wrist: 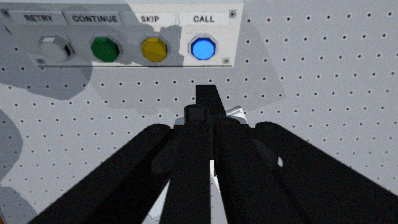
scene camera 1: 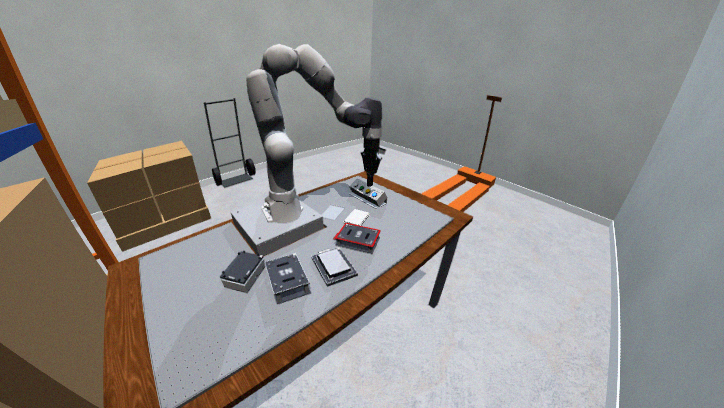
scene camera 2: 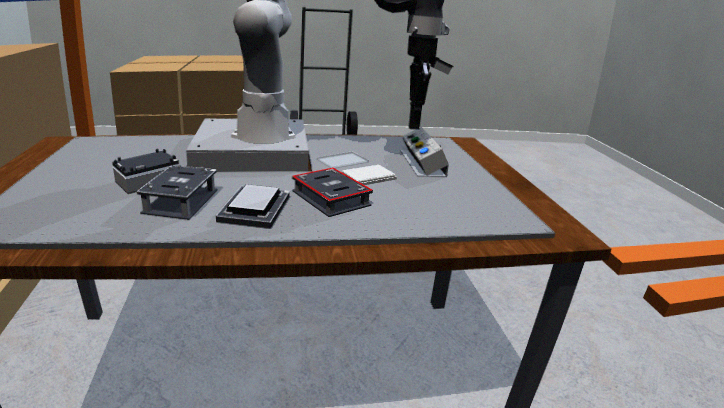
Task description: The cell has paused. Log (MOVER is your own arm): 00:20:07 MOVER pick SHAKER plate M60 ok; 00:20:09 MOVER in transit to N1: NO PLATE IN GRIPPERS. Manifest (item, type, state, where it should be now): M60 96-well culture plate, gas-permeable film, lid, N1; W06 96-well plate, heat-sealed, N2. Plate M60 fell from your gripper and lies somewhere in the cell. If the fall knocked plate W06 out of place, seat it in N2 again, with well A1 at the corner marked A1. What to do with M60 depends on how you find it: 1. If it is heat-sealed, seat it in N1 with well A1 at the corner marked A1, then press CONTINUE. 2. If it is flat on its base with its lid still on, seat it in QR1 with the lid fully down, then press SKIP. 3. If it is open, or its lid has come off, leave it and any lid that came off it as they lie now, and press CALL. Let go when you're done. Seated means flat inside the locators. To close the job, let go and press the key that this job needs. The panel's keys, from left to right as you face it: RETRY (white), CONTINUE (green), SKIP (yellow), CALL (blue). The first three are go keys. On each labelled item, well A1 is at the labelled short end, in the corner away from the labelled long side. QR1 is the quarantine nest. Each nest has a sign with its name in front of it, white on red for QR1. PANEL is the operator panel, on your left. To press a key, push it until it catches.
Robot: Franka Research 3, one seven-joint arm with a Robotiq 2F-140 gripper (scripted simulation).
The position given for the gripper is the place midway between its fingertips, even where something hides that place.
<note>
In view: the gripper (scene camera 2: 414,128).
The gripper also shows in the wrist view (wrist: 205,100).
</note>
